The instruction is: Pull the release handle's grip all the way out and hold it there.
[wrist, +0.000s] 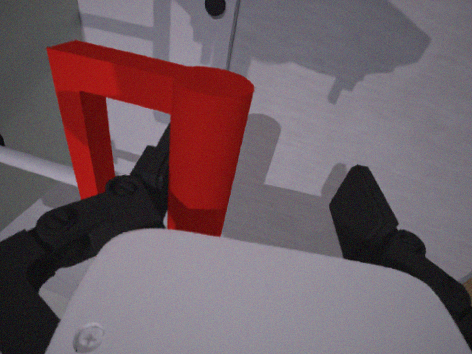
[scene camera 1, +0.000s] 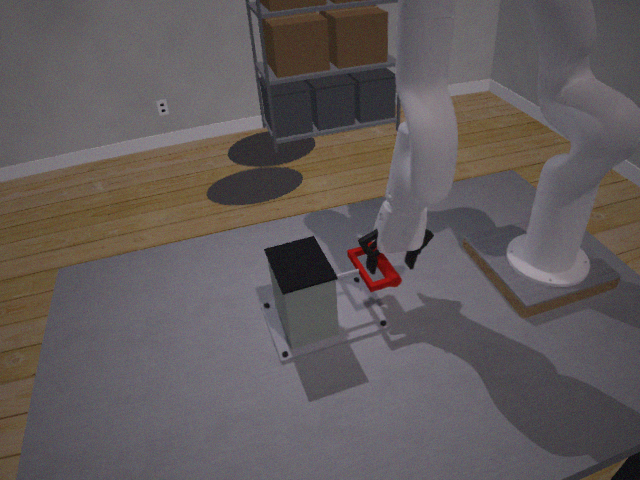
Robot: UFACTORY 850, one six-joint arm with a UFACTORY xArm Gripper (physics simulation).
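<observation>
The red release handle (scene camera 1: 385, 284) (wrist: 210, 150) is a rectangular loop with a thick round grip bar on its outer side. A thin pale rod (scene camera 1: 347, 273) (wrist: 40, 165) joins it to a grey-green box (scene camera 1: 310, 315) (wrist: 27, 75) with a black top. My gripper (scene camera 1: 391, 266) (wrist: 263, 168) is open at the handle. One black finger reaches into the loop, close beside the grip bar, and the other stands outside it with a wide gap. The grip bar is between the fingers but not clamped. Its near end is hidden by the gripper body in the wrist view.
The box stands on a light base plate (scene camera 1: 276, 333) with black bolts at its corners, on the grey table (scene camera 1: 155, 392). The arm's wood-edged mounting board (scene camera 1: 568, 298) is at the right. A shelf rack (scene camera 1: 330, 72) with boxes stands behind on the floor.
</observation>
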